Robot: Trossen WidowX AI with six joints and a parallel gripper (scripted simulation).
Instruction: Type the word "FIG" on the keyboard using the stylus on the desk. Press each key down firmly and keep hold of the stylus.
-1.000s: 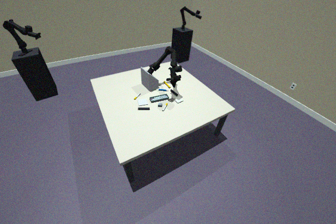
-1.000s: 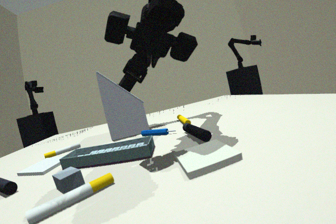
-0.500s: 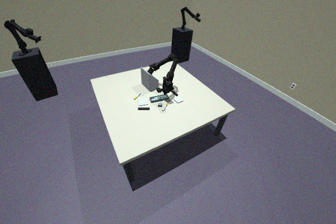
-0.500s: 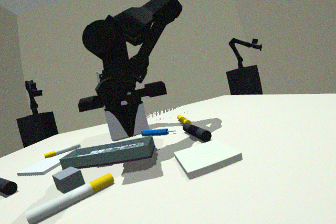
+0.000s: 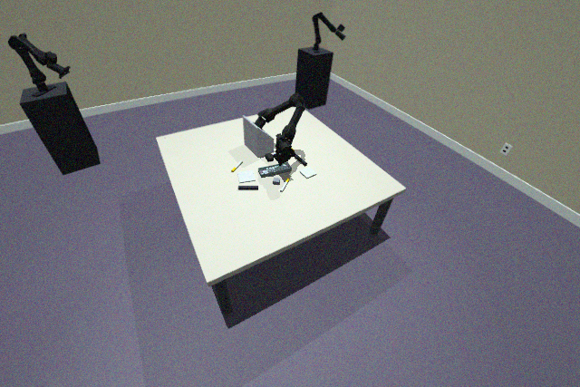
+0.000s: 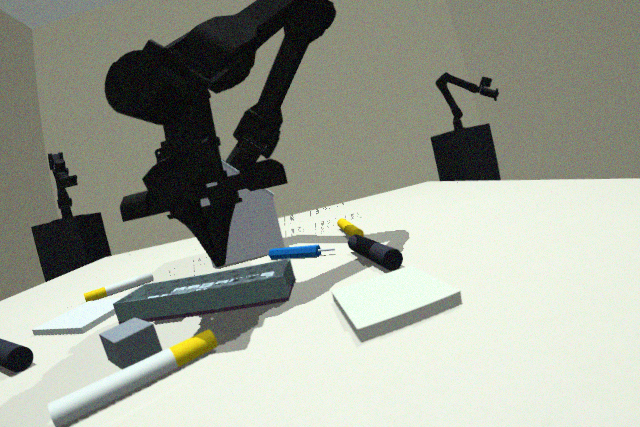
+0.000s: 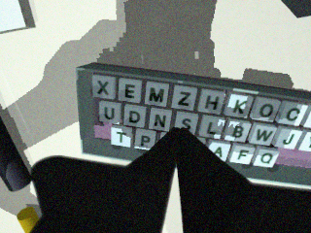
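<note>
The F key is 40 mm behind my gripper tip, 50 mm to the right of it and 30 mm below it. Also, from my gripper tip: grey cube: 90 mm ahead, 80 mm to the right, 30 mm below; then blue stylus: 110 mm behind, 120 mm to the left, 40 mm below.
</note>
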